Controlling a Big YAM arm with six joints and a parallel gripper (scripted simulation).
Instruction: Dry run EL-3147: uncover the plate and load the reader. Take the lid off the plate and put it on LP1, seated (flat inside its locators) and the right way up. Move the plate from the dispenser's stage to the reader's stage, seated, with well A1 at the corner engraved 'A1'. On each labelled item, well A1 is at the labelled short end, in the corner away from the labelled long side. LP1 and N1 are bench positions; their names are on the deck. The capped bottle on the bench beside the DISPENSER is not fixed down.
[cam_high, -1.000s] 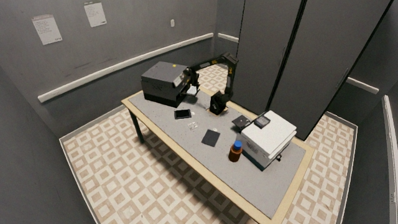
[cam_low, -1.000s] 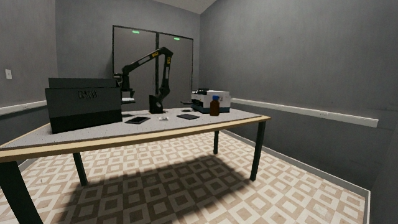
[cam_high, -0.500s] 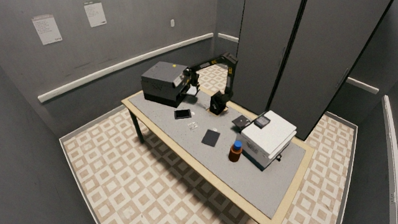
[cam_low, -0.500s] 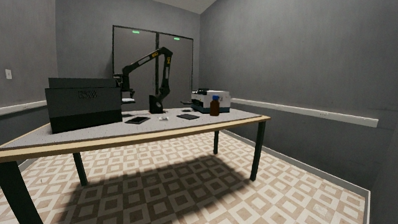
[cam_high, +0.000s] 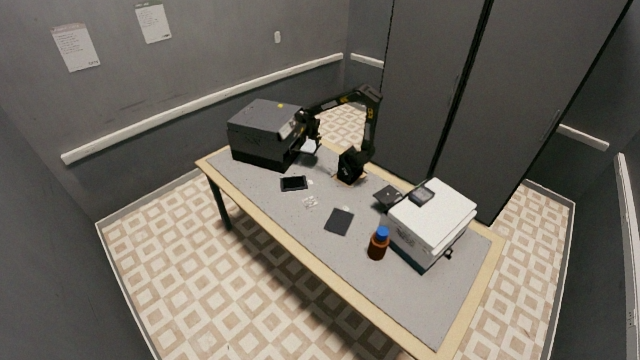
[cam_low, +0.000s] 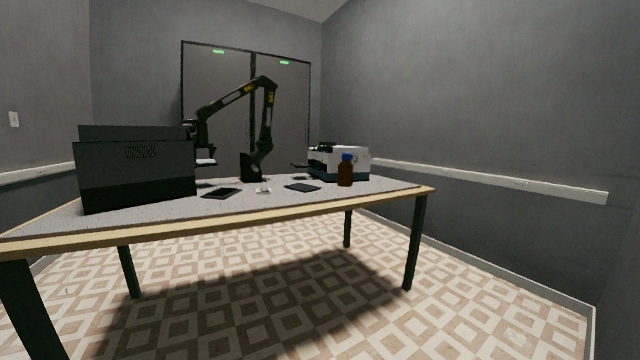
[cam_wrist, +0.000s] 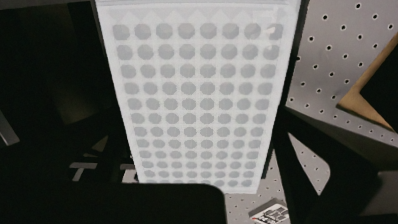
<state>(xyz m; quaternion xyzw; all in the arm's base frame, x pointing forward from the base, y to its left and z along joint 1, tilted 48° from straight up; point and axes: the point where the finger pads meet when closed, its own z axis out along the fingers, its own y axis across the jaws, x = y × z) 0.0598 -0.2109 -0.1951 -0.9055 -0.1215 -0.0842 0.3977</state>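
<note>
Now: hand right at the white multi-well plate. Also, from my hand: LP1 label: 150 mm ahead, 130 mm to the left, 140 mm below; then dark lid: 230 mm ahead, 60 mm to the left, 120 mm below; then dark flat pad: 290 mm ahead, 450 mm to the left, 130 mm below.
</note>
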